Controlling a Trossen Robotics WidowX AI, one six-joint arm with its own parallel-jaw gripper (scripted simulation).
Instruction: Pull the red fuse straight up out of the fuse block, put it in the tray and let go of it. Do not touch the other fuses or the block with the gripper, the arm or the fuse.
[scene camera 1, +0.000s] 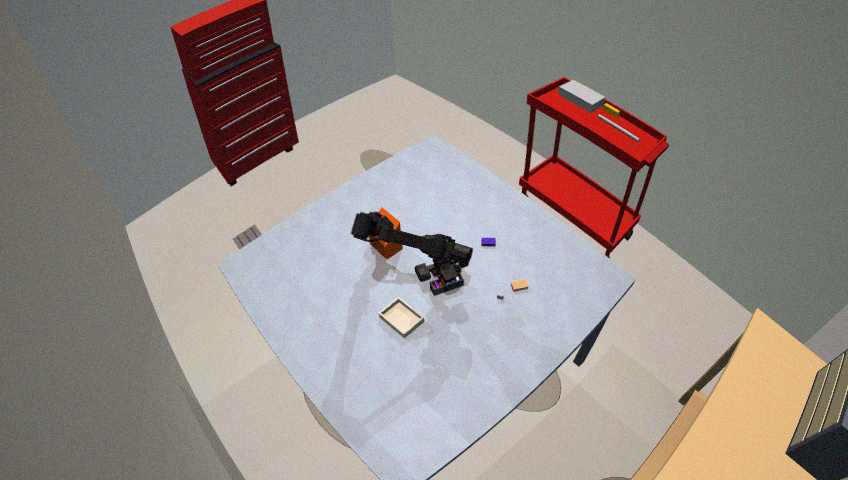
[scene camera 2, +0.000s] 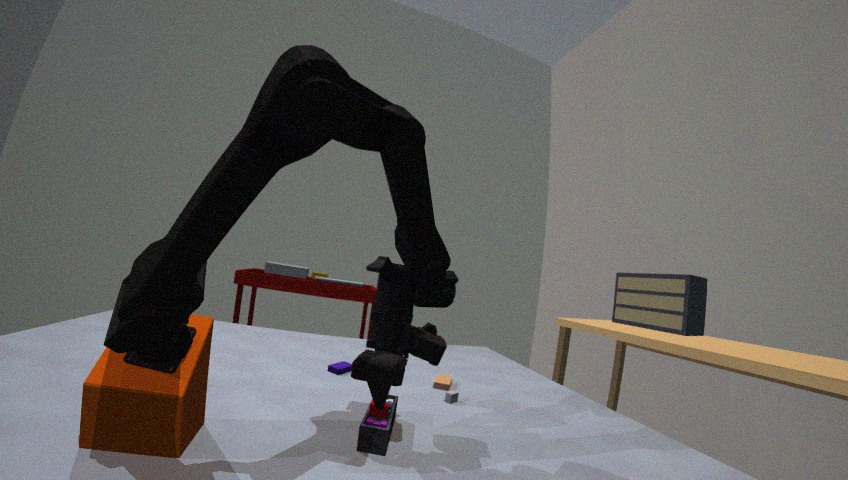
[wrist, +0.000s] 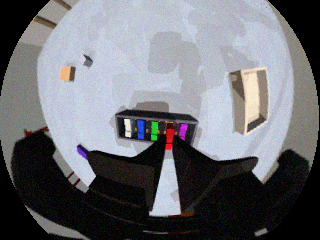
Labels:
my gripper: scene camera 1; scene camera 2; wrist 169, 137
same spot on my gripper: (scene camera 1: 448, 271) = (scene camera 2: 427, 335)

